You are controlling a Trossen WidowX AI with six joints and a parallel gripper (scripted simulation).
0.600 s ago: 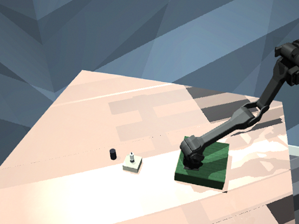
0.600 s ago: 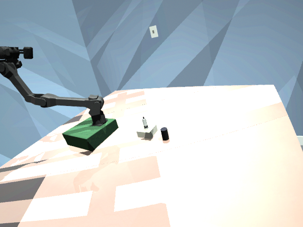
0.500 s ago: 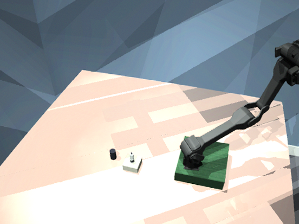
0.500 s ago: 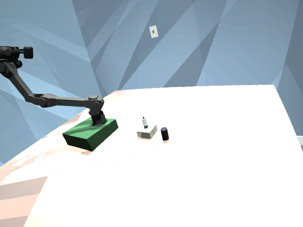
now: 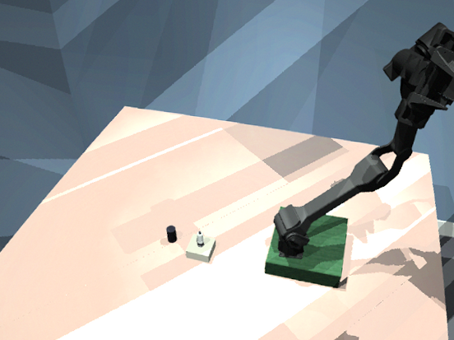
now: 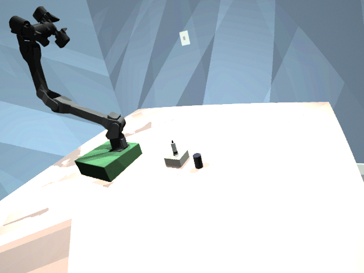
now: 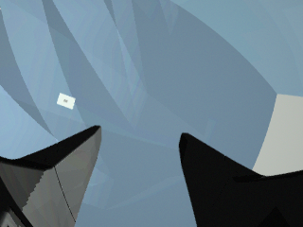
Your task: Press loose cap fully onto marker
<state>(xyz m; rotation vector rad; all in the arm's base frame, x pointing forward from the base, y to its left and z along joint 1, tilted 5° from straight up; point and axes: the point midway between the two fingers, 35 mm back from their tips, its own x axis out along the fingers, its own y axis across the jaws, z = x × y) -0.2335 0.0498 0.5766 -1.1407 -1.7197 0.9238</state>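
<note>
Right now my gripper tip is 620 mm above the dark cap, 580 mm short of it and 150 mm to the left of it.
</note>
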